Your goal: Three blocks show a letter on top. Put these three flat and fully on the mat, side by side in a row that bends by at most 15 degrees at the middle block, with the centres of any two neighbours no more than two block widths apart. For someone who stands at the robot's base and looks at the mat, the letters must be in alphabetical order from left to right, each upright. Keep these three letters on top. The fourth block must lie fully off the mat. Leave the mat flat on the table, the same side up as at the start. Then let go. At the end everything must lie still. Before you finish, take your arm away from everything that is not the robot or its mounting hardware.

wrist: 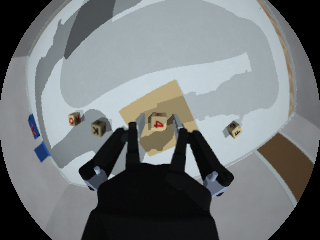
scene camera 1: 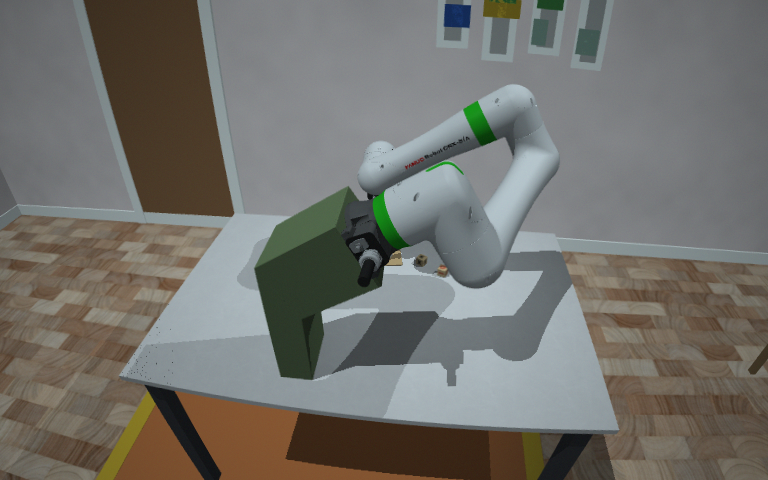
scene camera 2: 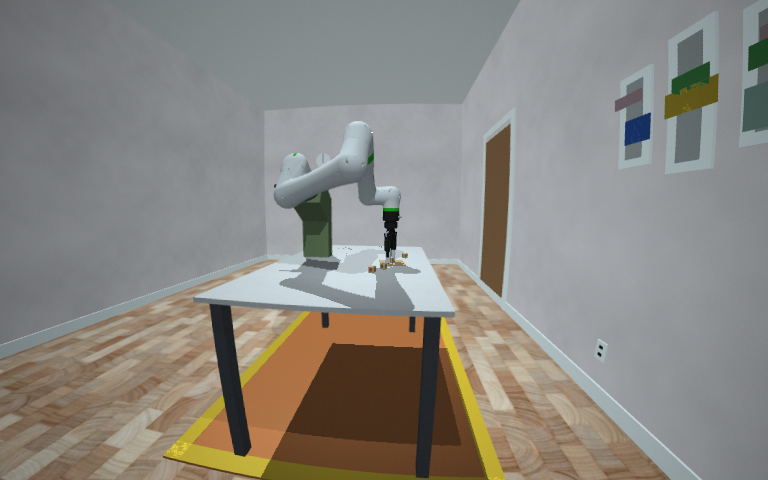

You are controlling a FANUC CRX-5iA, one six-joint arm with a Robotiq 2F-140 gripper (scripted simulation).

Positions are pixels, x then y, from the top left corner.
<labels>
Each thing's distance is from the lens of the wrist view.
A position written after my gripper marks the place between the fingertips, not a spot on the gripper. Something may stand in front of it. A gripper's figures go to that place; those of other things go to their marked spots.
my gripper [wrist: 158, 119]: 22 cm
tan mat [wrist: 168, 98]: 22 cm
</labels>
